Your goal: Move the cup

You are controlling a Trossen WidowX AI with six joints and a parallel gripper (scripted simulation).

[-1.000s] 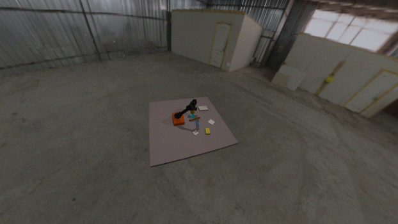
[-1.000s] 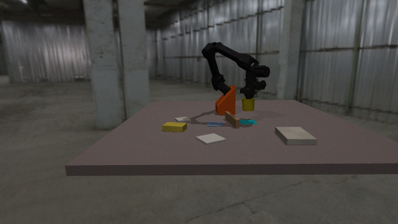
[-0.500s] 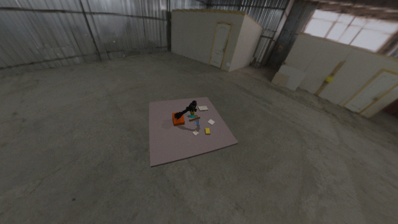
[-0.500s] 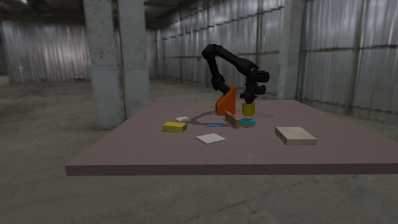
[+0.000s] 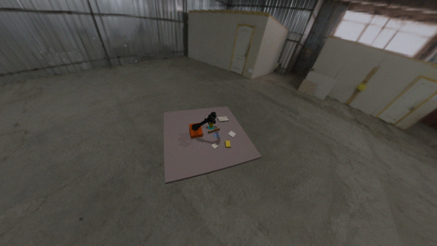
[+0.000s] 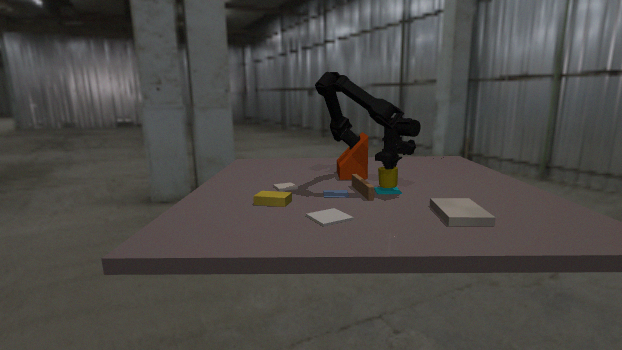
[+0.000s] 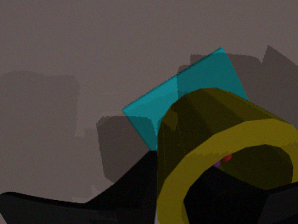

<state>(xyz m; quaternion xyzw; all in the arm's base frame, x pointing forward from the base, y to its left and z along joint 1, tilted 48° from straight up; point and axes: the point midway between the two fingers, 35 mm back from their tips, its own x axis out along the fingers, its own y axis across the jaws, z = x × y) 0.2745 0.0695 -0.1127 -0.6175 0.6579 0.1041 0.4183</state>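
Right now the teal pad is 6 cm below my gripper tip, 3 cm ahead of it and 1 cm to the right of it. The rest, counted from my gripper tip: yellow cup 2 cm ahead, 1 cm to the right; then beige slab 29 cm ahead, 16 cm to the left, 4 cm below; then wooden block 11 cm to the right, 5 cm ahead, 4 cm below.
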